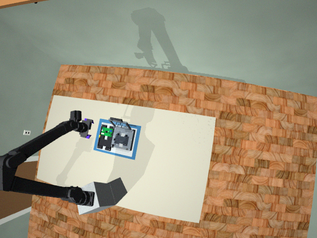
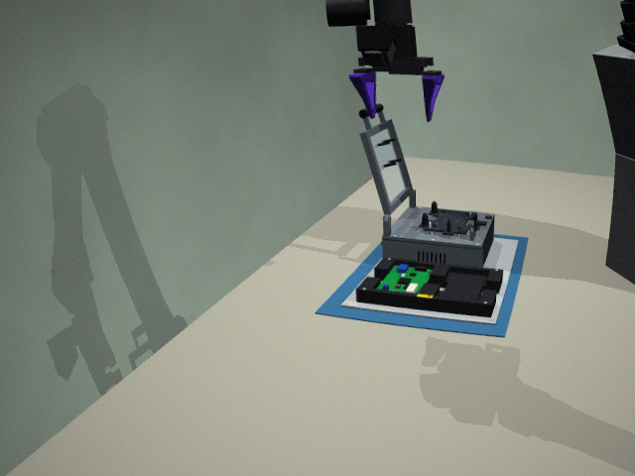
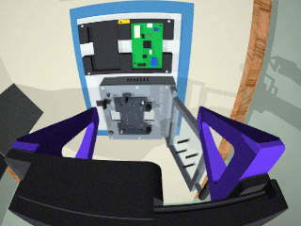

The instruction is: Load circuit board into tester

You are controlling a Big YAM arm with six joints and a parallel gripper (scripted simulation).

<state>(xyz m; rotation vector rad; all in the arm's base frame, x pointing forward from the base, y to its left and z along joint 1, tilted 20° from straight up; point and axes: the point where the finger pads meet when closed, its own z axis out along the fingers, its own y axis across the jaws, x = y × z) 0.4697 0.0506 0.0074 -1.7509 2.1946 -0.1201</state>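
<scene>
My gripper is now 270 mm above the green circuit board. From my hand the other things lie so: tester (170 mm below, 130 mm to the right, 40 mm behind); tester lid (180 mm to the right, 110 mm below, 50 mm ahead); tester plate (220 mm below, 150 mm to the right, 70 mm behind).
</scene>
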